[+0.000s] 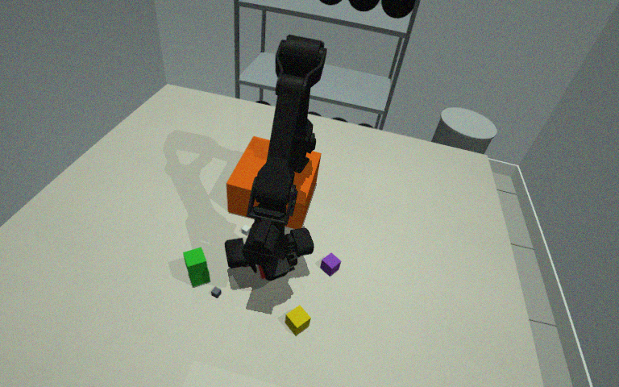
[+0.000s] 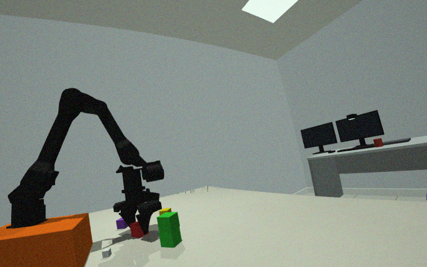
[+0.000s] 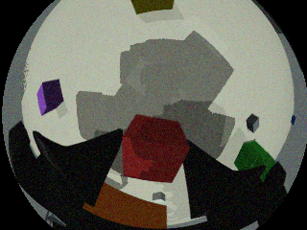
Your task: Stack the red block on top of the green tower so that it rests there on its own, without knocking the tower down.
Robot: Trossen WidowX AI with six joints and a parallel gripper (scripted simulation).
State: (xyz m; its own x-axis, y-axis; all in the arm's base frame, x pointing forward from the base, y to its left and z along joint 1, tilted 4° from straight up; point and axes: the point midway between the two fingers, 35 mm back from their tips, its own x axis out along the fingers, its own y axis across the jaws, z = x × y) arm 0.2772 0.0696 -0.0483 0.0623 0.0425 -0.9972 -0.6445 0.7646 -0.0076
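The small grey cube is 110 mm ahead of my gripper tip and 70 mm to the right of it. Also, from my gripper tip: red block: 10 mm above; purple block: 70 mm behind, 130 mm to the left, 10 mm above; yellow block: 90 mm ahead, 120 mm to the left, 10 mm above.
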